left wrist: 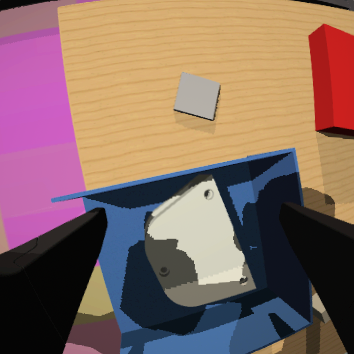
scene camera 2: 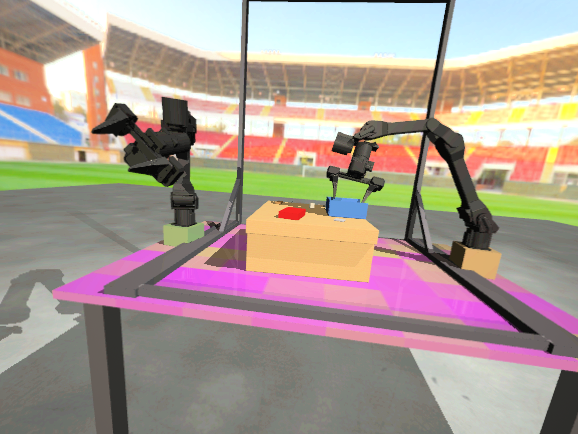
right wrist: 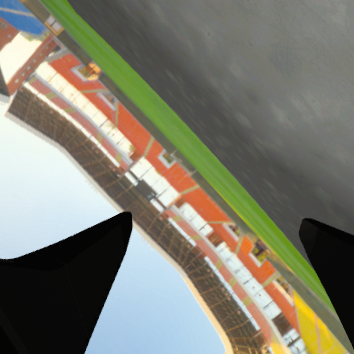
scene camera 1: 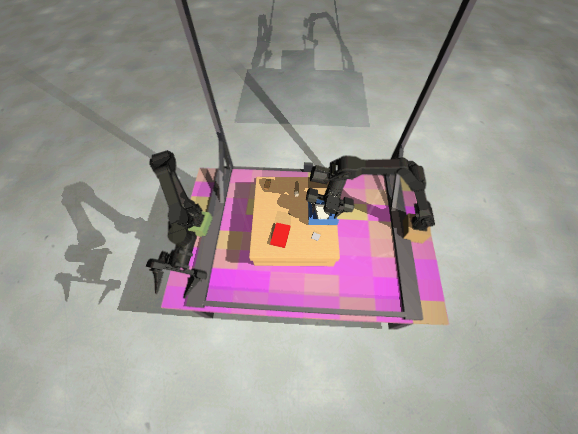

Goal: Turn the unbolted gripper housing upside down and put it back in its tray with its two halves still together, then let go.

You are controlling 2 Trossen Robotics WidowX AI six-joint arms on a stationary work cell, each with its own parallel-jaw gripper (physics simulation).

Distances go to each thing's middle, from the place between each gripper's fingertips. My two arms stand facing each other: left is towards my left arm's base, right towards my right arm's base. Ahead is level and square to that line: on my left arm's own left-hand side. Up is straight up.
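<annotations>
I am looking at the red block (left wrist: 324,41), which sits 140 mm below my right hand, 290 mm behind it and 330 mm to the left of it. The olive base (scene camera 2: 173,235) is far below that same right hand, far behind it and a little to the right of it. As for the wooden block (scene camera 2: 317,246), I find it 230 mm below my right hand, 400 mm behind it and 390 mm to the left of it, while the small grey square plate (left wrist: 196,95) is 150 mm below my right hand, 290 mm behind it and 480 mm to the left of it.
From my left hand, the blue tray (scene camera 2: 339,207) is 20 mm below and 30 mm behind. The red block is 40 mm below my left hand, 80 mm ahead of it and 170 mm to the right of it, and the small grey square plate is 50 mm below that hand, 70 mm ahead of it and 30 mm to the right of it. The wooden block is 130 mm below my left hand, 30 mm behind it and 120 mm to the right of it.
</annotations>
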